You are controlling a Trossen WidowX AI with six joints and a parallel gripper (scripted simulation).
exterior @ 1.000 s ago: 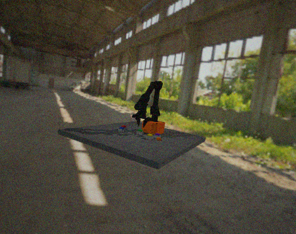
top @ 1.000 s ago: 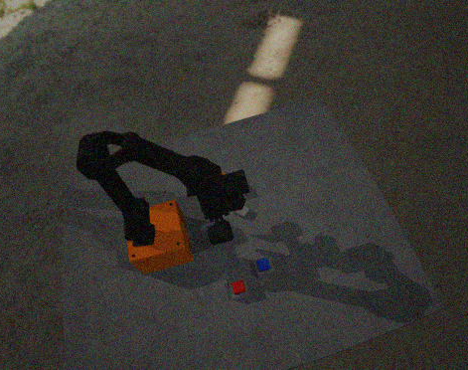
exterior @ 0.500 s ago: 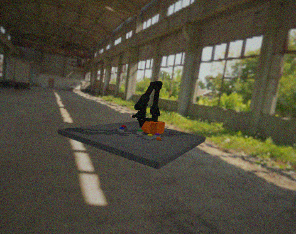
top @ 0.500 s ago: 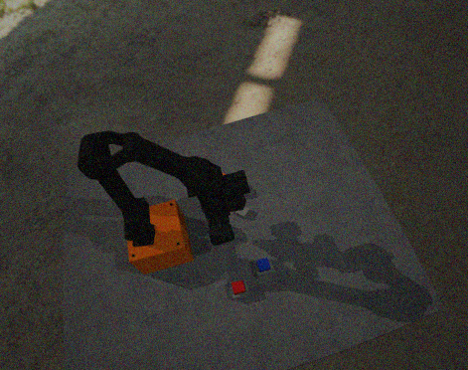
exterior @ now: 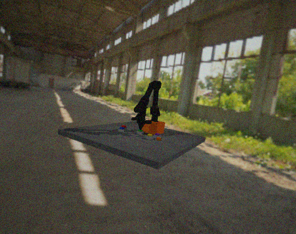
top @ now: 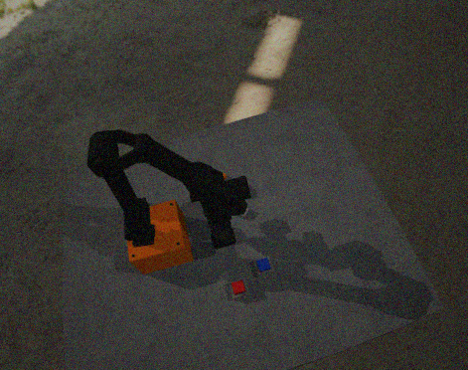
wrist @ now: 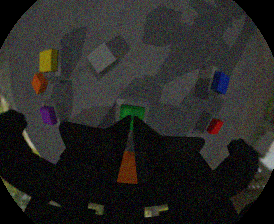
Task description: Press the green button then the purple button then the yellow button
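My gripper tip is now 1 cm above the green button. Also, from my gripper tip: yellow button 5 cm ahead, 15 cm to the left, 1 cm below; grey block 7 cm ahead, 7 cm to the left, 3 cm below; blue button 10 cm ahead, 13 cm to the right, 1 cm below.
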